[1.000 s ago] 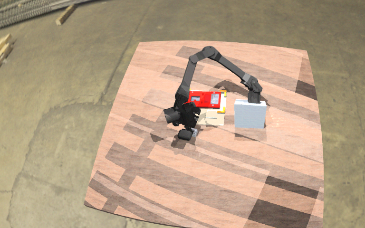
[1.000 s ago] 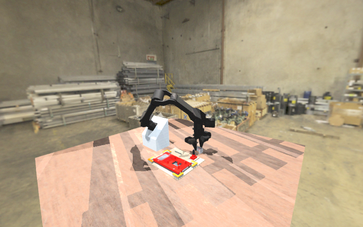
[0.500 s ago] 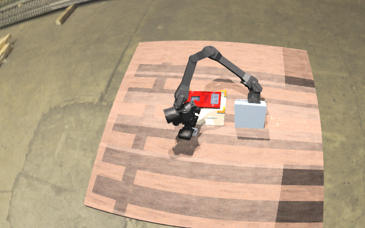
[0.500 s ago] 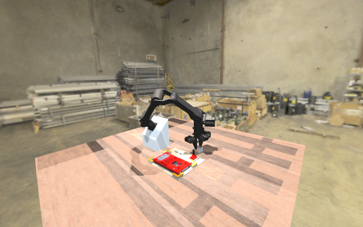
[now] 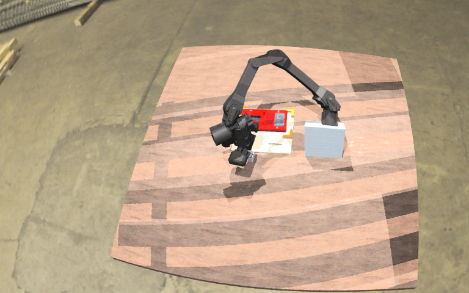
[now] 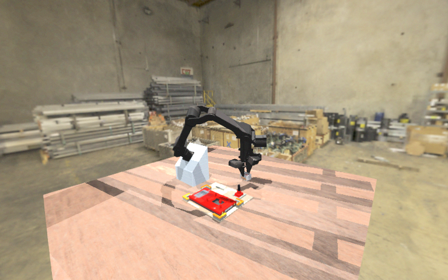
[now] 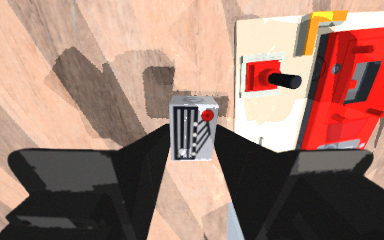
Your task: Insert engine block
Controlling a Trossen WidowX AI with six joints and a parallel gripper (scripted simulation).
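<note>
My gripper tip is now 19 cm to the left of the beige base plate, 6 cm above it and 3 cm past it. From my gripper tip the other things lie so: engine block 1 cm below.
</note>
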